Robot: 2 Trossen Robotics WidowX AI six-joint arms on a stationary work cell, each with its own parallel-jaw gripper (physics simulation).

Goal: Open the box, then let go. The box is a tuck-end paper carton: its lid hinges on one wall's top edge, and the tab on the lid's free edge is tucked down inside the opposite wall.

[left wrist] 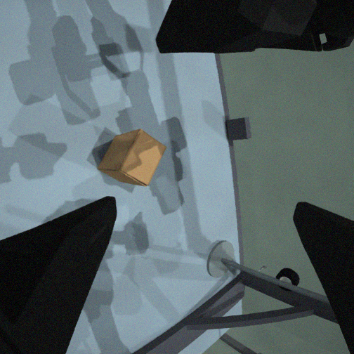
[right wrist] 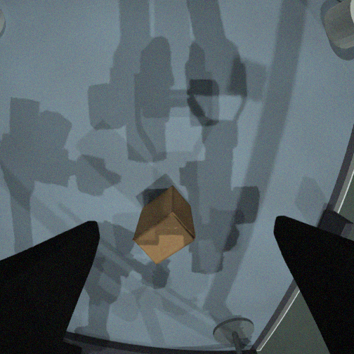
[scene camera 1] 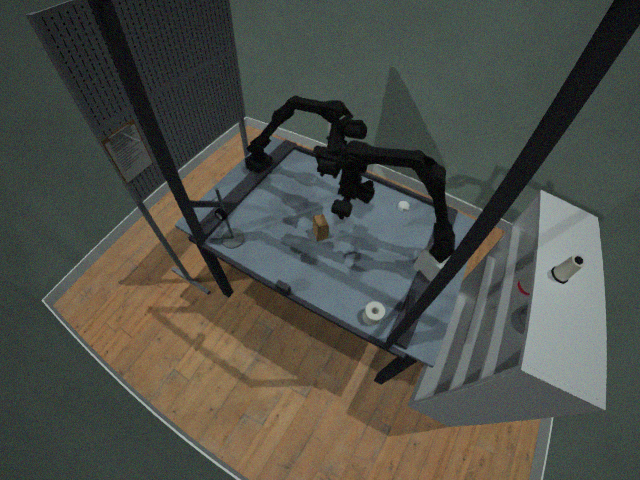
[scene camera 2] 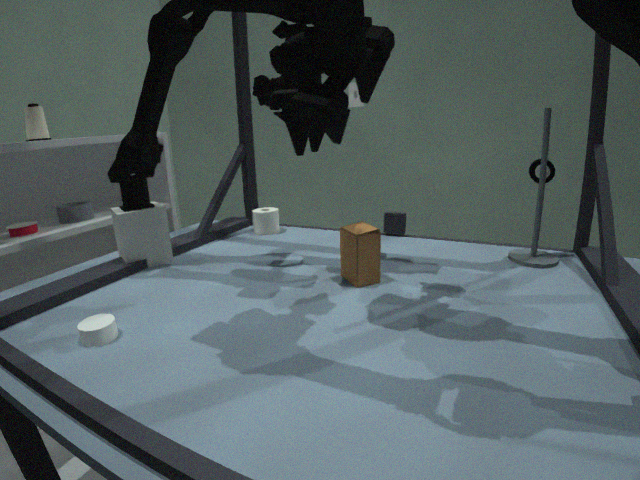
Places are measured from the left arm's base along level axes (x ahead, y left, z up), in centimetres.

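Pixels of known places: left gripper, fingertip midpoint: [scene camera 1: 328,177] [scene camera 2: 351,121]; right gripper, fingertip midpoint: [scene camera 2: 307,153]; left arm's base, link origin: [scene camera 1: 258,157]; right arm's base, link origin: [scene camera 1: 439,253] [scene camera 2: 137,207].
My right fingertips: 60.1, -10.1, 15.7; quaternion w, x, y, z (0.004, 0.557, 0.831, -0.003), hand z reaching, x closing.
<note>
Ahead of a thing's pixels: the offset from my right fingertips to its top centre, as dx, dy, dz.
The brown carton {-9.3, -1.6, -12.3} [scene camera 1: 320,227] [scene camera 2: 360,254] [left wrist: 132,157] [right wrist: 164,230] stands upright on the blue table, its lid lying flat and shut on top. The tucked tab is hidden. My right gripper [scene camera 1: 353,200] [scene camera 2: 307,149] [right wrist: 187,228] is open and empty, high above the table; in scene camera 2 it is up and to the left of the carton. My left gripper [left wrist: 208,208] is open and empty, also high and apart from the carton. In both scene views the two grippers overlap and the right arm hides part of the left gripper.
A white roll {+29.1, -17.1, -16.0} [scene camera 1: 373,312] [scene camera 2: 266,221] stands near the table edge. A white disc {+9.8, +36.2, -19.6} [scene camera 1: 403,206] [scene camera 2: 98,329] lies on the table. A thin stand [scene camera 1: 230,227] [scene camera 2: 541,206] rises near a corner. A dark block {-2.2, -30.8, -16.2} [scene camera 1: 283,286] [scene camera 2: 394,223] [left wrist: 238,128] is at the edge. Frame posts surround the table.
</note>
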